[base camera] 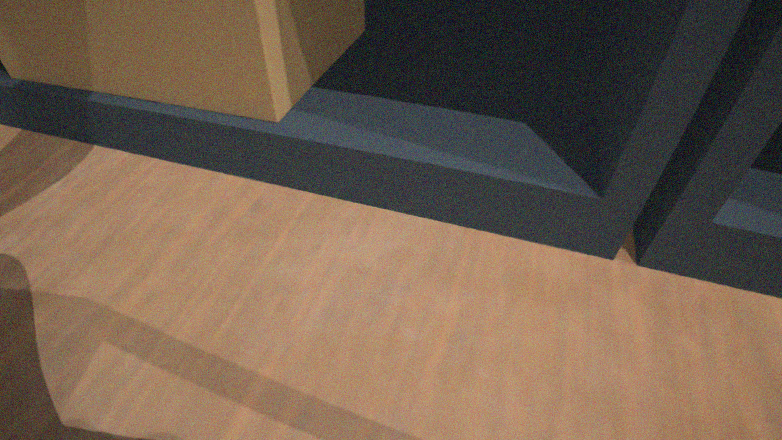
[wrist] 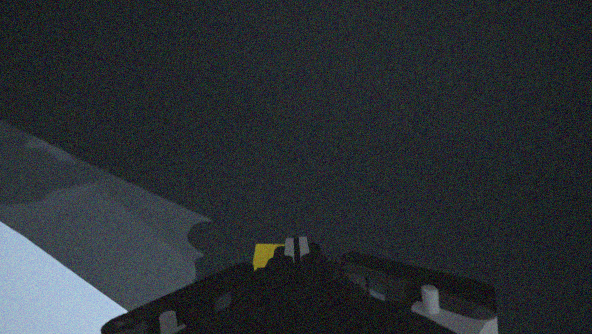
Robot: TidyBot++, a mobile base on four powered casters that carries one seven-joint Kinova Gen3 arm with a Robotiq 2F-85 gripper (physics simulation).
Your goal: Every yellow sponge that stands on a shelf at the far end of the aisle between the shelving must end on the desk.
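Places are measured from the arm's base along level axes (x ahead, y left, z up), in millimetres.
Pixels of known places: gripper, fingertip midpoint: [wrist: 297, 252].
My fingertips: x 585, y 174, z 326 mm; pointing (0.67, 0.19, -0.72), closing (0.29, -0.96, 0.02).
Observation:
Ahead of a thing's pixels: the offset from my fingertips to its middle. "spot": to the spot under its first point. Level surfaces: height alone.
A yellow sponge @[dy +36, dx +23, dz -166 mm] [wrist: 263, 254] shows in part in the wrist view, low and just left of centre. My gripper [wrist: 297, 252] is shut, with its two pale fingertips together and no sponge between them. The sponge is just to the left of the closed fingertips, and the left finger and the gripper body hide the rest of it. The grey shelf @[dz -189 mm] [wrist: 145, 220] shows at the left, partly in shadow. How far the fingertips are from the sponge, and whether they touch it, I cannot tell. The desk does not show in either view.
In the base camera view, a tan box @[spot: dy +94, dx -44, dz -577 mm] [base camera: 174, 54] stands on the bottom of the dark shelving unit [base camera: 382, 177]. A second unit [base camera: 689, 257] stands to its right, across a narrow gap. The wooden floor @[dz -722 mm] [base camera: 410, 306] runs along their front, with shadows at the left.

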